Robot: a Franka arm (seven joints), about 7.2 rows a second.
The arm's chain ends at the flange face. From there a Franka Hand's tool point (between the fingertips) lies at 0.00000 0.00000 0.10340 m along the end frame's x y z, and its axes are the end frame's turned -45 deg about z.
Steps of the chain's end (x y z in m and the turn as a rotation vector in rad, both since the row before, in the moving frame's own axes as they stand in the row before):
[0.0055, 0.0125, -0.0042, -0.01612, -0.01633, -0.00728]
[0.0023, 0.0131, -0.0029, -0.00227, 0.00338, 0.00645]
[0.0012, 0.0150, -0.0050, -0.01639, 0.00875, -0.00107]
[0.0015, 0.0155, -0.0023, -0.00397, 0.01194, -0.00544]
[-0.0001, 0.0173, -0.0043, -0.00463, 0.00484, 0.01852]
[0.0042, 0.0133, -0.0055, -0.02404, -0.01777, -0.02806]
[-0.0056, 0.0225, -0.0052, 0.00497, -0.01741, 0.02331]
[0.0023, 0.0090, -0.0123, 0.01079, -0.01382, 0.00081]
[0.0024, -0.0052, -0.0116, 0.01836, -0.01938, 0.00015]
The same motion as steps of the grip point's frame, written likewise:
[-0.0073, 0.0127, -0.0042, 0.00015, -0.02295, -0.00728]
[-0.0076, 0.0113, -0.0029, -0.00400, 0.00078, 0.00645]
[-0.0103, 0.0133, -0.0050, -0.01778, -0.00540, -0.00107]
[-0.0093, 0.0132, -0.0023, -0.01125, 0.00564, -0.00544]
[-0.0123, 0.0129, -0.0043, -0.00670, 0.00015, 0.01852]
[-0.0095, 0.0129, -0.0055, -0.00443, -0.02956, -0.02806]
[-0.0208, 0.0103, -0.0052, 0.01583, -0.00880, 0.02331]
[-0.0050, 0.0062, -0.0123, 0.01740, -0.00214, 0.00081]
[0.0053, -0.0047, -0.0116, 0.02669, -0.00072, 0.00015]

